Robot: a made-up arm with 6 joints.
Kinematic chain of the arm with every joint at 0, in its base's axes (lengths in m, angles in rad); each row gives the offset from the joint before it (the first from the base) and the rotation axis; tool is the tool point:
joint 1: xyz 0 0 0.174 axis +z
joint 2: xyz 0 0.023 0 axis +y
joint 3: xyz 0 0 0.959 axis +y
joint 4: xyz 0 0 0.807 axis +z
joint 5: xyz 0 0 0 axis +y
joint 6: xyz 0 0 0.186 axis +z
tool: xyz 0 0 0
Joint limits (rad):
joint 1: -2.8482..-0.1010
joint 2: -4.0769..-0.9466
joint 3: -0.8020..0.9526
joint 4: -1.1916..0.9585
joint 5: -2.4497..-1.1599
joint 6: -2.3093..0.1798
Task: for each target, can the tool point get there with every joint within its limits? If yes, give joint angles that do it. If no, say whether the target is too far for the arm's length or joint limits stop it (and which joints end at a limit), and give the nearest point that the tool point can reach.
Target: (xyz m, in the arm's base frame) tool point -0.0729 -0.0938 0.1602
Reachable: no: joint limits stop it (at a limit: joint 2, joint 3, joint 5) | nearest point -0.8633 -1.1108 -0.1683 | short by 1.329 m
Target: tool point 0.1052 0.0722 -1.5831
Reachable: yes | joints -2.3577 -2.9258 -0.0853 -0.0008 -1.5924 -0.8854
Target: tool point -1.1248 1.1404 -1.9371
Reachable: no: too far | nearest point -0.7882 0.7991 -1.3053 | short by 0.793 m
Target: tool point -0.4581 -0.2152 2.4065
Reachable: no: too far | nearest point -0.8782 -0.0281 1.6163 | short by 0.914 m
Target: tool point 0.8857 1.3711 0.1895
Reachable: yes | joints -2.1938 -1.3147 -0.3896 0.6664 -2.0175 -1.9631
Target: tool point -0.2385 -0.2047 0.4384
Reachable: no: joint limits stop it (at a limit: joint 1, joint 3, joint 4, joint 5) | nearest point -0.9447 0.0213 1.3237 | short by 1.155 m
